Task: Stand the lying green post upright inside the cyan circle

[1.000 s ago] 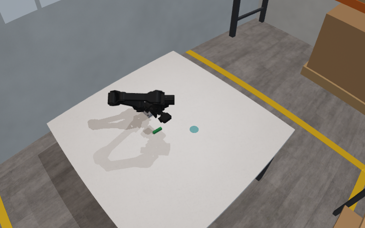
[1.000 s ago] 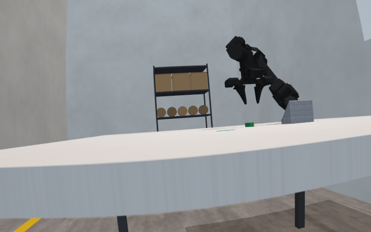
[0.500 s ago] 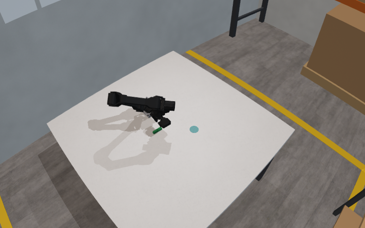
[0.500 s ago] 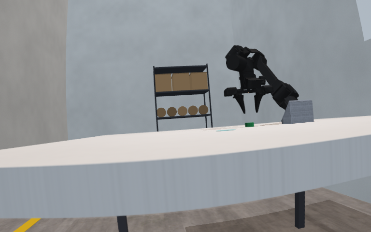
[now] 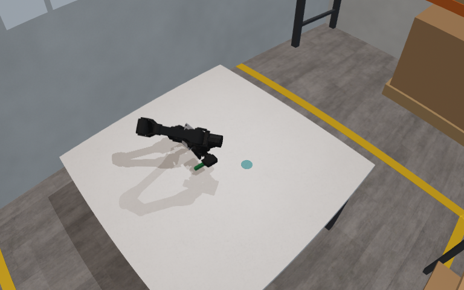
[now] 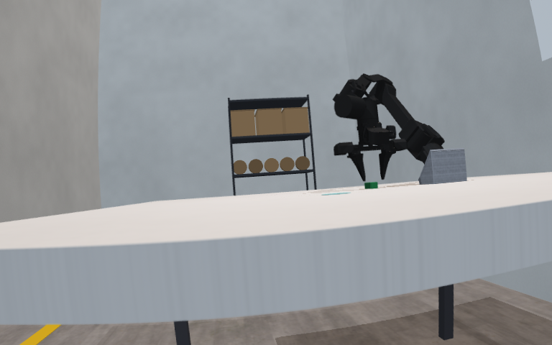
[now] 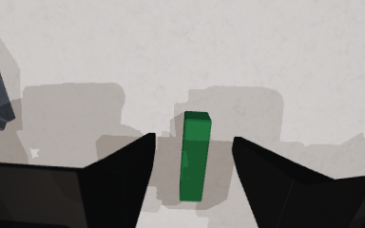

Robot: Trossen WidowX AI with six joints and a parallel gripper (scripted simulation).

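Now: hand 2 cm to the left of the green post and 5 cm above it. Also, from my hand: cyan circle: 16 cm ahead, 17 cm to the left, 6 cm below.
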